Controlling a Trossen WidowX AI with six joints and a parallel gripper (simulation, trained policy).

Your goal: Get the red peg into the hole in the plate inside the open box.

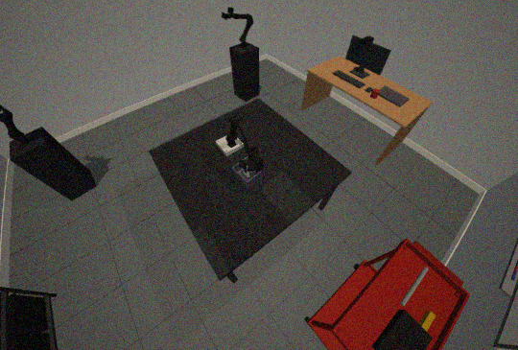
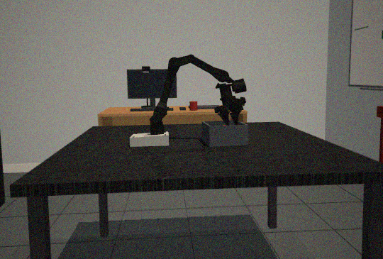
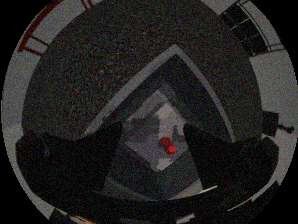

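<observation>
The red peg lies 4 cm behind my gripper tip, 1 cm to the left of it and 4 cm below it. From my gripper tip the other things lie so: plate: 4 cm behind, 1 cm to the left, 4 cm below; grey box: 4 cm behind, 1 cm to the left, 6 cm below.
</observation>
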